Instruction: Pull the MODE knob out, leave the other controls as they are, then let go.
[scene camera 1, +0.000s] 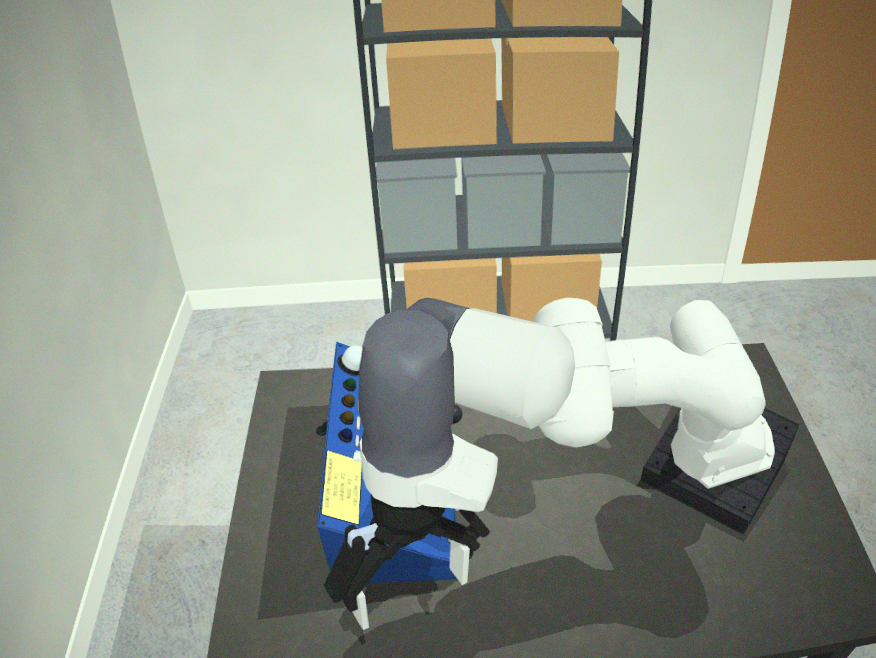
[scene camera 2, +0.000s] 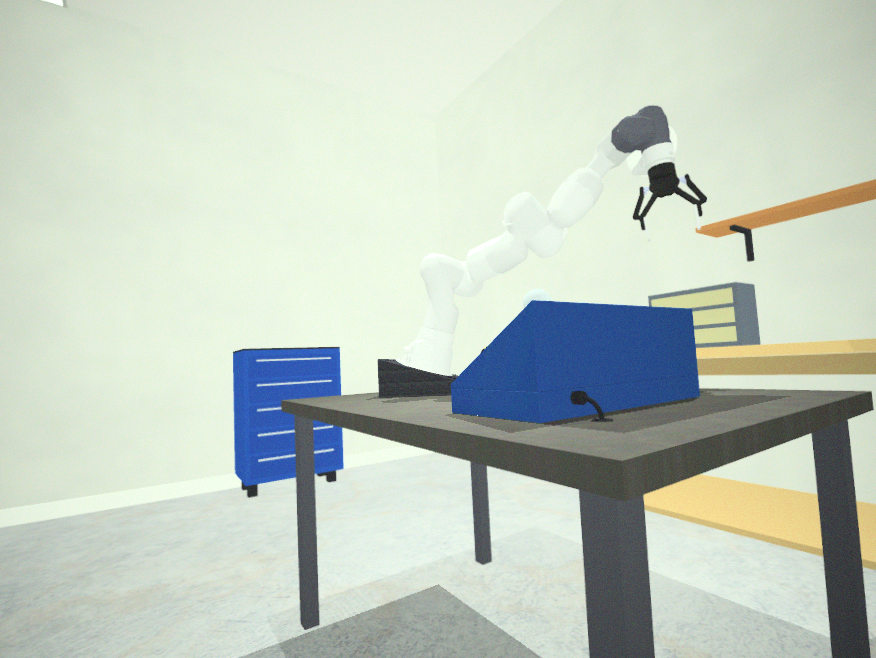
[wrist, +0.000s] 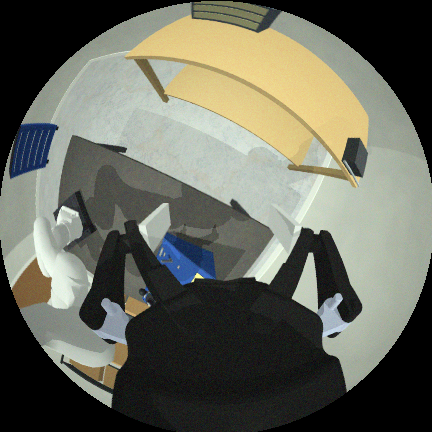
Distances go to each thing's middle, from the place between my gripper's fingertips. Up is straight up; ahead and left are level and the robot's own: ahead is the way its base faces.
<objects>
Right now my hand is 53 cm to the left of the blue control console (scene camera 2: 555, 360), 35 cm above it and 13 cm short of it.
</objects>
